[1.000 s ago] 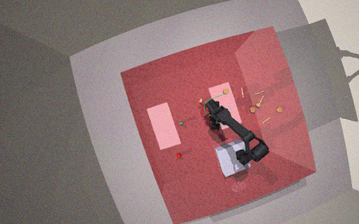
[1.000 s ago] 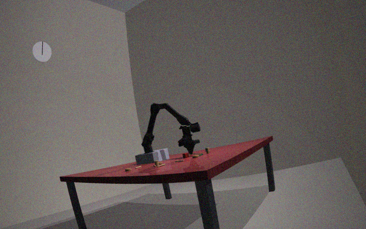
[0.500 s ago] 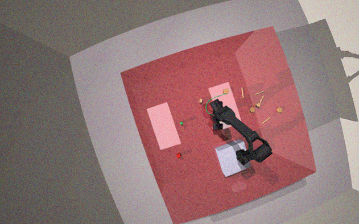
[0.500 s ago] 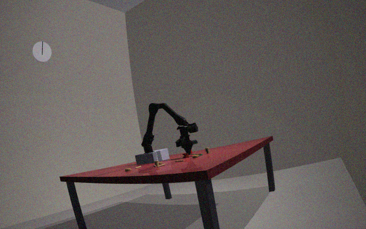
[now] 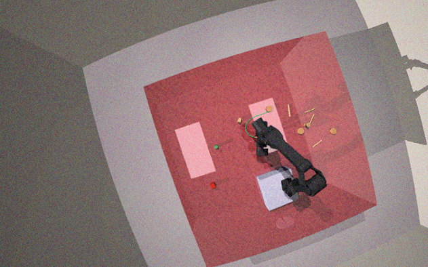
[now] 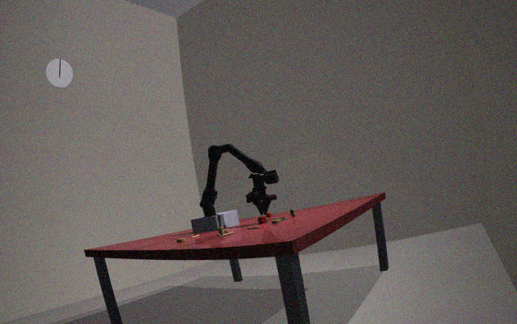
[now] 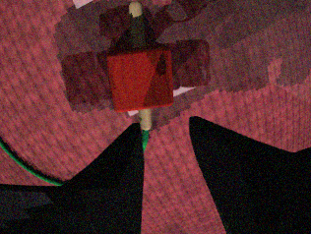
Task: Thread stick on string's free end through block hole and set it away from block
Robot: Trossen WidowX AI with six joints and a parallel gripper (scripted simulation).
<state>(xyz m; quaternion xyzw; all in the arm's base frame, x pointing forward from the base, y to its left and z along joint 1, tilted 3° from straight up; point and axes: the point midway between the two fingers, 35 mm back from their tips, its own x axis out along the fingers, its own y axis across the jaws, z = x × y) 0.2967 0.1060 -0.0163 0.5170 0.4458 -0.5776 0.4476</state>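
Right now the thin wooden stick is 30 mm below my gripper tip, 10 mm to the right of it and 10 mm ahead of it. Round my gripper tip: tan cube (130 mm ahead, 80 mm to the left, 20 mm below); small red piece (320 mm to the left, 230 mm behind, 30 mm below); round wooden button (160 mm ahead, 120 mm to the right, 30 mm below).
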